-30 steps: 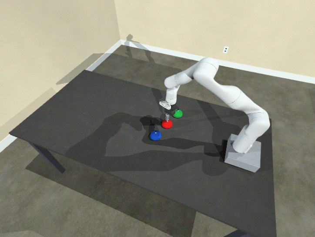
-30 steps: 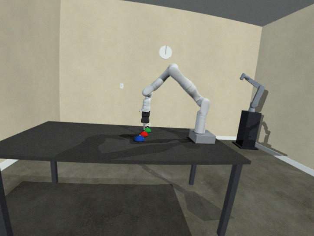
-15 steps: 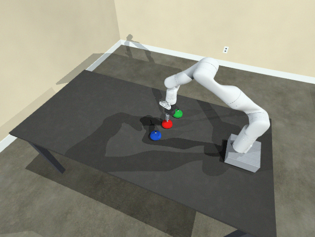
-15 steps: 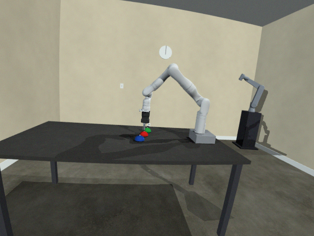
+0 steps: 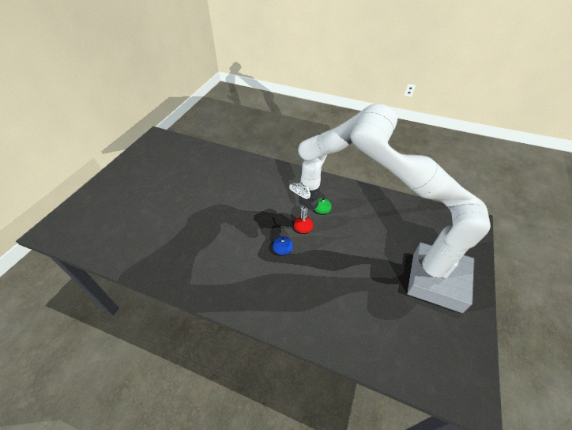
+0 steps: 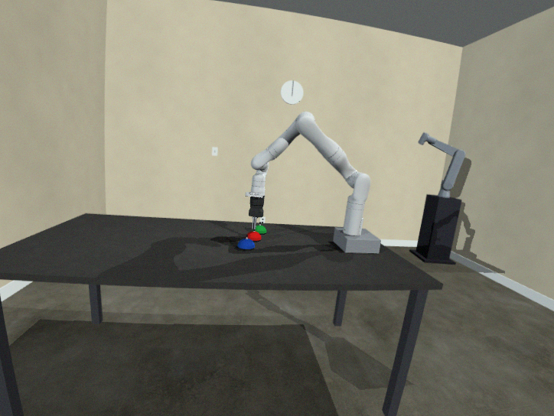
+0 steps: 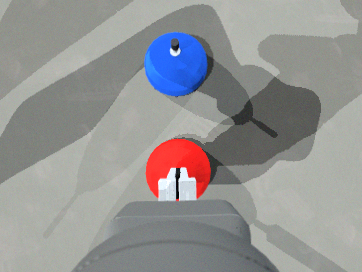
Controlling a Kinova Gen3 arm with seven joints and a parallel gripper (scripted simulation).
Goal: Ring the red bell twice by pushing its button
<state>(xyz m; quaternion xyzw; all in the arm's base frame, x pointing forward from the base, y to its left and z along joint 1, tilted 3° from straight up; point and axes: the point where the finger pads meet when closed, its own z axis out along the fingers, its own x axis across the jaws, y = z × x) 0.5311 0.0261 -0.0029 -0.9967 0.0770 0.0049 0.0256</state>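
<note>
My gripper is now 40 mm above the red bell. The rest, counted from my hand: green bell: 20 mm behind, 140 mm to the right, 40 mm below; then blue bell: 20 mm ahead, 140 mm to the left, 40 mm below.
</note>
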